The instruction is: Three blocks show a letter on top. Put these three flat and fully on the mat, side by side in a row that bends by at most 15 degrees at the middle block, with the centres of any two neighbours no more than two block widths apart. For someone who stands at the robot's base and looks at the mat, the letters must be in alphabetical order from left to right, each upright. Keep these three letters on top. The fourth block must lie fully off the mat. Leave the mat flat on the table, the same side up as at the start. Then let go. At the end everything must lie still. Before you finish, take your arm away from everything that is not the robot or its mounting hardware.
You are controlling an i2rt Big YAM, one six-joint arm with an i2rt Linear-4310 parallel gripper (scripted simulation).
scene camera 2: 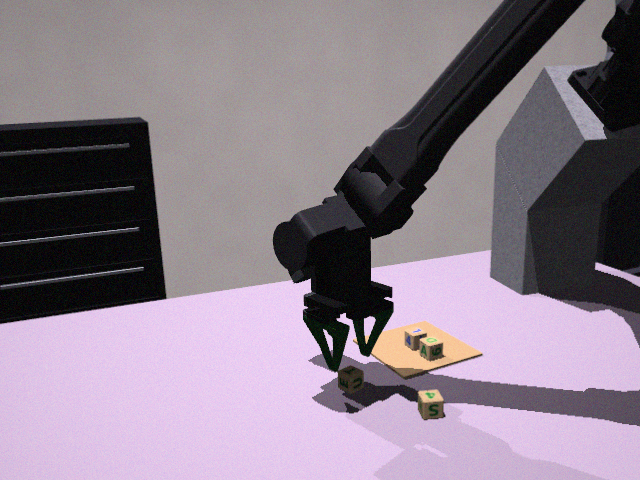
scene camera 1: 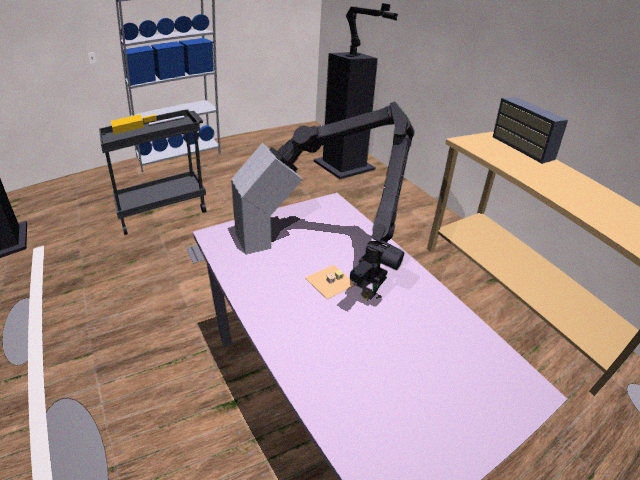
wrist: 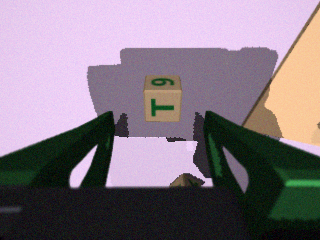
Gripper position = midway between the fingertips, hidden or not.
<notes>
I see my gripper [scene camera 2: 349,362] and a tan mat [scene camera 2: 390,350].
The tan mat is seen too in scene camera 1 [scene camera 1: 319,279]. My gripper shows as well in the wrist view [wrist: 159,119].
</notes>
